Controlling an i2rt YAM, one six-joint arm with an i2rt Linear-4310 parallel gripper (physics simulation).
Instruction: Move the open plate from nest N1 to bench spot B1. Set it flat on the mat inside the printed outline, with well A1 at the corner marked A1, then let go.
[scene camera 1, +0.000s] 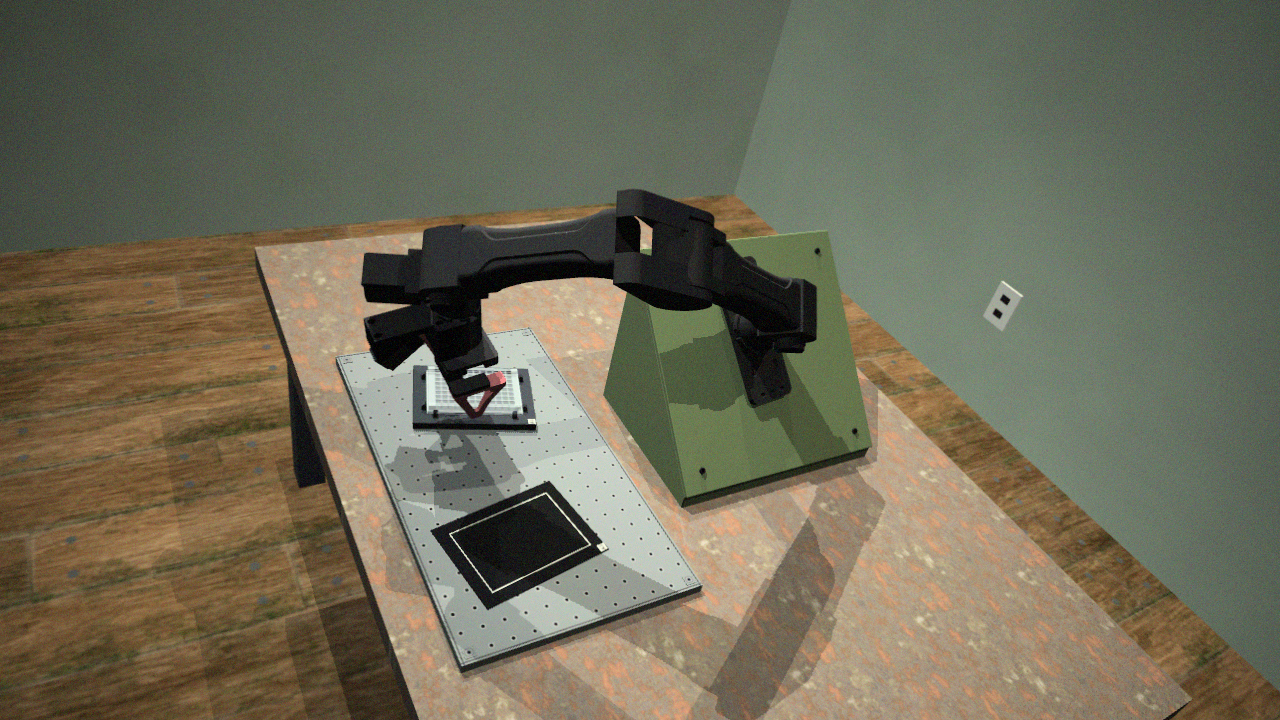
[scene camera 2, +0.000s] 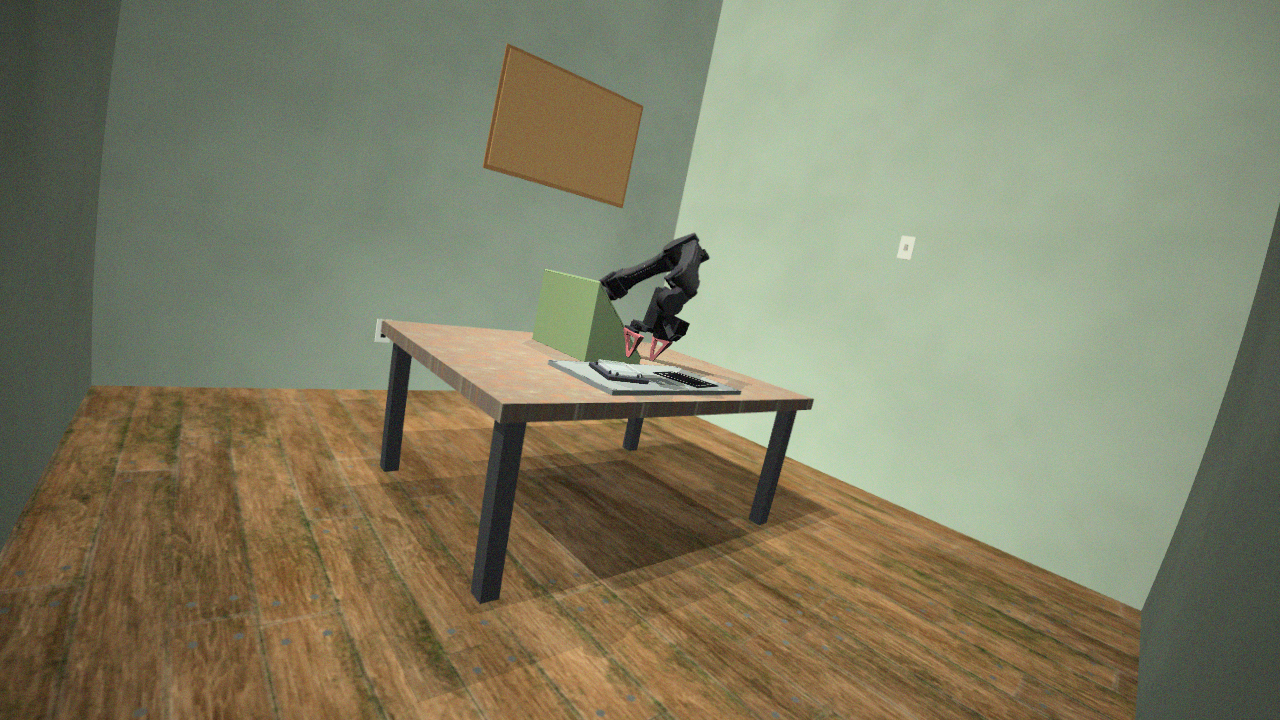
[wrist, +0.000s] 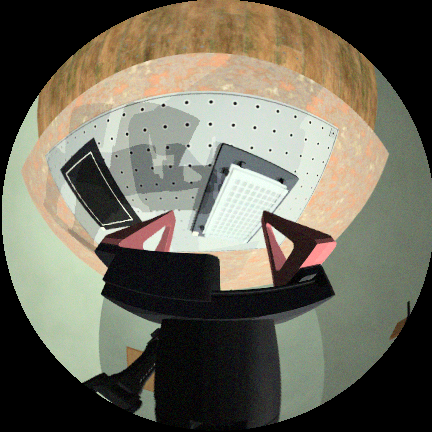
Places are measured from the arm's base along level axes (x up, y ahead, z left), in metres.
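Where they show: gripper, fingertip midpoint: (scene camera 1: 461, 391) (scene camera 2: 639, 358) (wrist: 217, 214); arm's base at its link origin: (scene camera 1: 750, 330) (scene camera 2: 590, 305).
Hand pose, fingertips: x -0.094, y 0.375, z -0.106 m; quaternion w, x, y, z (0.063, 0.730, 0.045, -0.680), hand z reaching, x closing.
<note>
Things, the pixels of their top centre, and the offset from my fingertips. "spot": a spot on its surface instead. Level surfaces: height alone.
- open plate at its top centre: (scene camera 1: 474, 386) (wrist: 241, 216) (scene camera 2: 619, 365) dx -0.032, dy -0.037, dz -0.037 m
- dark nest N1 at a spot on its surface: (wrist: 227, 151) (scene camera 1: 418, 418) spot: dx -0.046, dy +0.052, dz -0.015 m
- black mat at its surface level: dx -0.056 m
- white printed outline at a spot on its surface: (scene camera 1: 470, 564) spot: dx -0.056, dy +0.080, dz +0.223 m
- small white marker at a spot on its surface: (scene camera 1: 601, 547) spot: dx -0.056, dy -0.073, dz +0.260 m
- table at its surface level: dx -0.071 m
- small white label at a spot on its surface: (scene camera 1: 531, 421) spot: dx -0.046, dy -0.088, dz +0.040 m
The open plate (scene camera 1: 512, 399) (scene camera 2: 617, 368) (wrist: 247, 200), white with a grid of wells, sits in the dark nest N1 (scene camera 1: 418, 404) (wrist: 227, 151). My gripper (scene camera 1: 458, 386) (scene camera 2: 641, 357) (wrist: 217, 214) is open and empty, its pink fingers wide apart above the plate's level. In scene camera 1 a finger covers part of the plate and the other finger is mostly hidden. The black mat (scene camera 1: 519, 541) (scene camera 2: 684, 379) (wrist: 97, 190) at B1 carries a white printed outline (scene camera 1: 470, 564). A small white marker (scene camera 1: 601, 547) is at one mat corner; its lettering is too small to read.
Nest and mat are on a grey perforated board (scene camera 1: 626, 528) (wrist: 240, 112) on the table (scene camera 1: 895, 582) (scene camera 2: 465, 358). The arm is mounted on a green wedge (scene camera 1: 644, 420) (scene camera 2: 565, 313) beside the board. A small white label (scene camera 1: 531, 421) marks a nest corner.
</note>
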